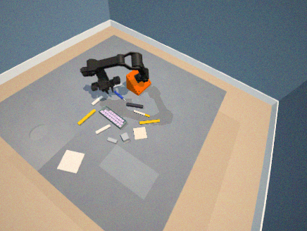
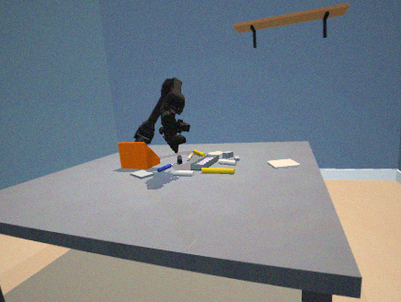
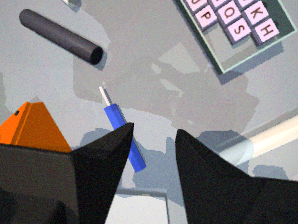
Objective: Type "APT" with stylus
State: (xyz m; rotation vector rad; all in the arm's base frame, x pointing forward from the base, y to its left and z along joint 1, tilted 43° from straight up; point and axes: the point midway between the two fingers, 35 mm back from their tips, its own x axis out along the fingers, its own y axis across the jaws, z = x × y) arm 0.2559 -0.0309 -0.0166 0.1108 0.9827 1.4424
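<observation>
My gripper tip is 80 mm above the blue stylus, 70 mm past it and 30 mm to the right of it. Also, from my gripper tip: grey tile 120 mm behind, 110 mm to the right, 80 mm below; stylus tip 80 mm below, 70 mm behind, 60 mm to the left; keyboard 120 mm to the left, 90 mm ahead, 70 mm below.
</observation>
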